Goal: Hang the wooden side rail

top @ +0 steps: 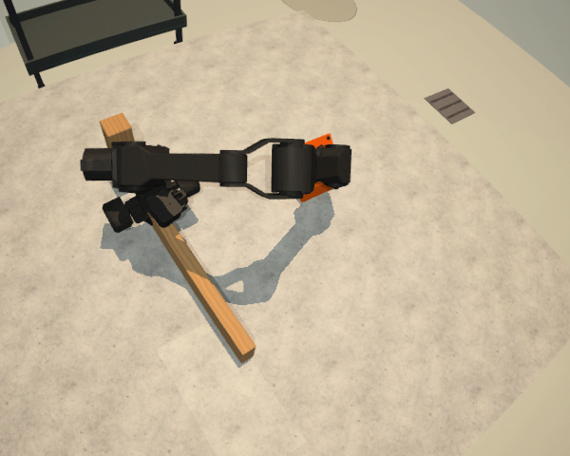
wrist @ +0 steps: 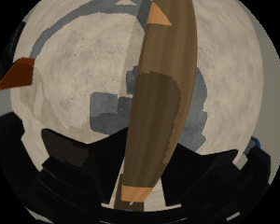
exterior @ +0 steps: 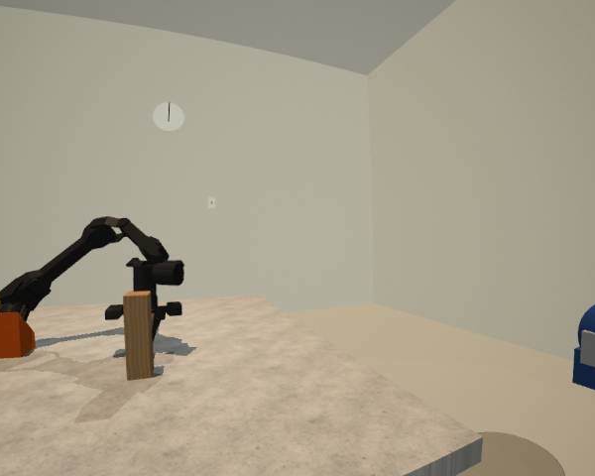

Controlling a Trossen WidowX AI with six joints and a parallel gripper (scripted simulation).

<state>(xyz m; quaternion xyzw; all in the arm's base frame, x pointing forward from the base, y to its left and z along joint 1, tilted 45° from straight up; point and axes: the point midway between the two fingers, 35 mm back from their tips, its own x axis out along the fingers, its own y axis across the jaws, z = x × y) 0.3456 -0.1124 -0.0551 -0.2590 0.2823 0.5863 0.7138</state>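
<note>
My gripper tip is 2 cm past the wooden headboard post, 15 cm to the left of it and 7 cm below it.
</note>
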